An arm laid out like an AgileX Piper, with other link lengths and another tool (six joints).
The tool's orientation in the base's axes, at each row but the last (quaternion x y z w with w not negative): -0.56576, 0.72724, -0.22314, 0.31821; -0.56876, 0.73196, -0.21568, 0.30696; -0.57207, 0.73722, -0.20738, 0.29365; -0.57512, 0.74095, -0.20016, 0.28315; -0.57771, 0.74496, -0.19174, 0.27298; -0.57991, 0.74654, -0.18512, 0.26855; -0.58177, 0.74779, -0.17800, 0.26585; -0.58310, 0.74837, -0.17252, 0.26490; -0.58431, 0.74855, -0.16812, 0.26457; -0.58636, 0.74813, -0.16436, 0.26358; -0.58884, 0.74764, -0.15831, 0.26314; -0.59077, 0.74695, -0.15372, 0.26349
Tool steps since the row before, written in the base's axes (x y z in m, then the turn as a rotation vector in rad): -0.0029, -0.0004, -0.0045, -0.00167, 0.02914, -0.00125; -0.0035, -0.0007, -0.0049, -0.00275, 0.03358, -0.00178; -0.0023, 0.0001, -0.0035, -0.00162, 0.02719, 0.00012; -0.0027, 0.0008, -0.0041, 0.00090, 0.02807, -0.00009; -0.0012, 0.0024, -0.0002, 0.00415, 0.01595, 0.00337; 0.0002, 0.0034, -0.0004, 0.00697, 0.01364, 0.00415; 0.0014, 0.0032, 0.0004, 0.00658, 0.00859, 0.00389; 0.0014, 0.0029, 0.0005, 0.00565, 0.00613, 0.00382; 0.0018, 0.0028, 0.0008, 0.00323, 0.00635, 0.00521; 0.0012, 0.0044, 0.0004, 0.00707, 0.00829, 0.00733; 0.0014, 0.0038, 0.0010, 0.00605, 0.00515, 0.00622; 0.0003, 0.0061, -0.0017, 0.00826, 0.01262, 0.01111
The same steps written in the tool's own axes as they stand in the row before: 0.0018, 0.0050, 0.0011, -0.02759, 0.00958, 0.00071; 0.0023, 0.0055, 0.0011, -0.03159, 0.01184, 0.00049; 0.0010, 0.0039, 0.0011, -0.02599, 0.00815, -0.00035; 0.0005, 0.0048, 0.0014, -0.02725, 0.00664, 0.00147; -0.0021, 0.0016, -0.0005, -0.01678, -0.00103, 0.00046; -0.0032, 0.0010, 0.0006, -0.01522, -0.00425, 0.00150; -0.0034, -0.0005, 0.0007, -0.01022, -0.00511, 0.00126; -0.0031, -0.0006, 0.0006, -0.00767, -0.00498, 0.00063; -0.0032, -0.0011, 0.0006, -0.00773, -0.00381, -0.00191; -0.0045, 0.0000, 0.0007, -0.01070, -0.00752, -0.00124; -0.0041, -0.0007, 0.0003, -0.00727, -0.00690, -0.00116; -0.0056, 0.0022, 0.0021, -0.01586, -0.00942, -0.00326
